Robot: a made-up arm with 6 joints. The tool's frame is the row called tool.
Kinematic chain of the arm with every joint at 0, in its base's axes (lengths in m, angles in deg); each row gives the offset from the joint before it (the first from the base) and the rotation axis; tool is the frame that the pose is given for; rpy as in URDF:
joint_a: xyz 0 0 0.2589 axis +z
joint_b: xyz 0 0 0 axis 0 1 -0.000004
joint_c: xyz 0.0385 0 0.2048 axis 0 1 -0.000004
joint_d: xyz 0.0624 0 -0.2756 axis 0 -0.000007 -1
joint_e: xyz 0 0 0 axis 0 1 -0.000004
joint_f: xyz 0.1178 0 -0.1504 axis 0 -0.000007 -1
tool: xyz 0 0 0 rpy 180 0 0
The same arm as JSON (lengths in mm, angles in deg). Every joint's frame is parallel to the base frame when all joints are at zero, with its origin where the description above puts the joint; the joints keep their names.
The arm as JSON. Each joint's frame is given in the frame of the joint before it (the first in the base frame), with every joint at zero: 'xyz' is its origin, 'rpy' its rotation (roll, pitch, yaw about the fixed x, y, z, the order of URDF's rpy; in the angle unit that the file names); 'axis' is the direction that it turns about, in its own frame. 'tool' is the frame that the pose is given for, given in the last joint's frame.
{"units": {"length": "mm", "angle": "deg"}, "joints": [
  {"name": "joint_a", "type": "revolute", "origin": {"xyz": [0.0, 0.0, 258.9], "rpy": [0.0, 0.0, 0.0]}, "axis": "+z"},
  {"name": "joint_b", "type": "revolute", "origin": {"xyz": [0.0, 0.0, 0.0], "rpy": [0.0, 0.0, 0.0]}, "axis": "+y"},
  {"name": "joint_c", "type": "revolute", "origin": {"xyz": [38.5, 0.0, 204.8], "rpy": [0.0, 0.0, 0.0]}, "axis": "+y"},
  {"name": "joint_d", "type": "revolute", "origin": {"xyz": [62.4, 0.0, -275.6], "rpy": [0.0, 0.0, 0.0]}, "axis": "-z"},
  {"name": "joint_e", "type": "revolute", "origin": {"xyz": [0.0, 0.0, 0.0], "rpy": [0.0, 0.0, 0.0]}, "axis": "+y"},
  {"name": "joint_f", "type": "revolute", "origin": {"xyz": [117.8, 0.0, -150.4], "rpy": [0.0, 0.0, 0.0]}, "axis": "-z"}
], "tool": {"origin": {"xyz": [0.0, 0.0, 0.0], "rpy": [180.0, 0.0, 0.0]}}}

